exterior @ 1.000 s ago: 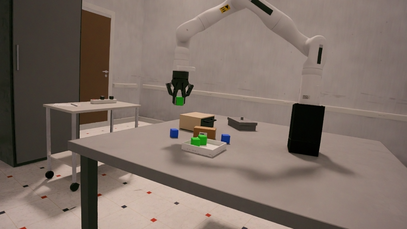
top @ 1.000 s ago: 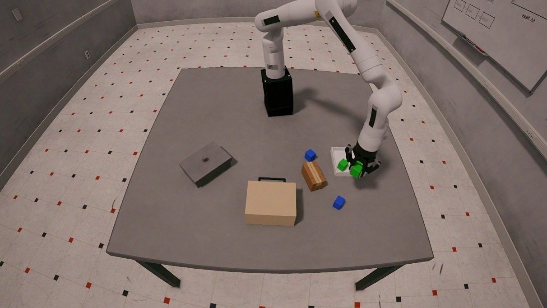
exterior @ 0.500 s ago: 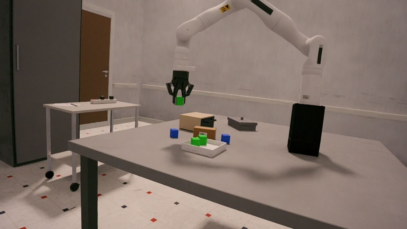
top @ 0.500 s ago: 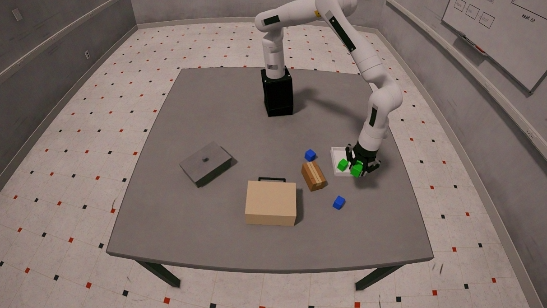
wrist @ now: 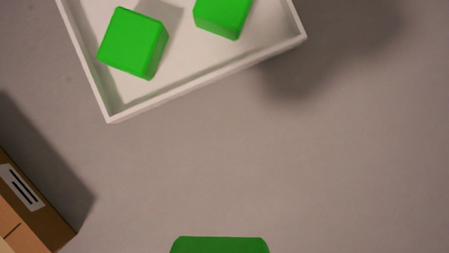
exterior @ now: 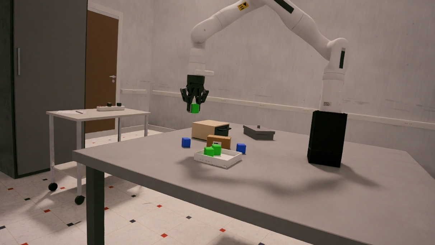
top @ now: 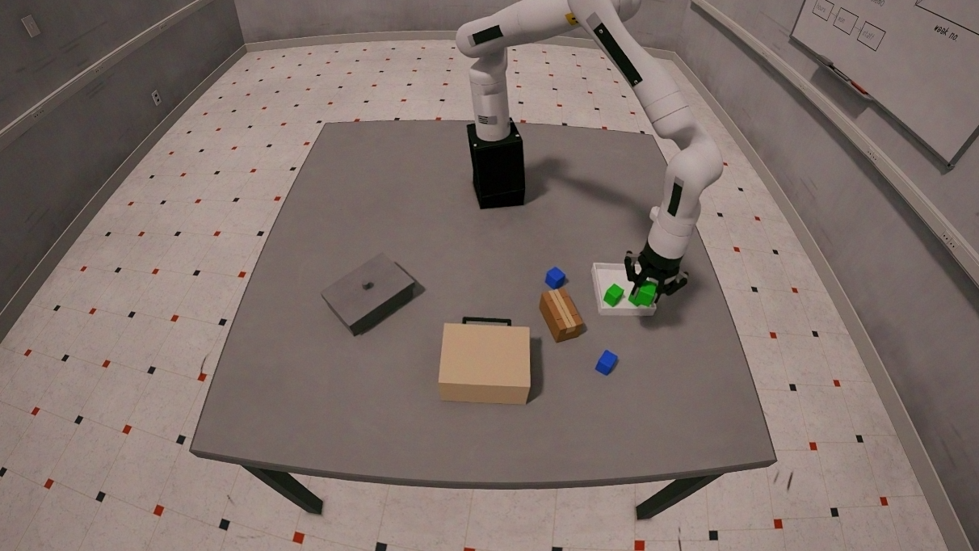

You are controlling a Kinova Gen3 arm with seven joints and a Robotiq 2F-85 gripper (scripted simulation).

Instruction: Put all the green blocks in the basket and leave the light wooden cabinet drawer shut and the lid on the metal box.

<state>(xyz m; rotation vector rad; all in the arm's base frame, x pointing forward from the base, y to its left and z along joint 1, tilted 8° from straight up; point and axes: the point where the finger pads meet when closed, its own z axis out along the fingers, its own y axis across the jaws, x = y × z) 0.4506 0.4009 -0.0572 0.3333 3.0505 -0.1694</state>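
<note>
The white basket is 180 mm below my hand and 160 mm behind it. The rest, counted from my hand: light wooden cabinet: 300 mm to the right, 150 mm below, 130 mm ahead; brown cardboard box: 160 mm to the right, 150 mm below, 30 mm behind; drawer: 300 mm to the right, 150 mm below, 120 mm ahead.
</note>
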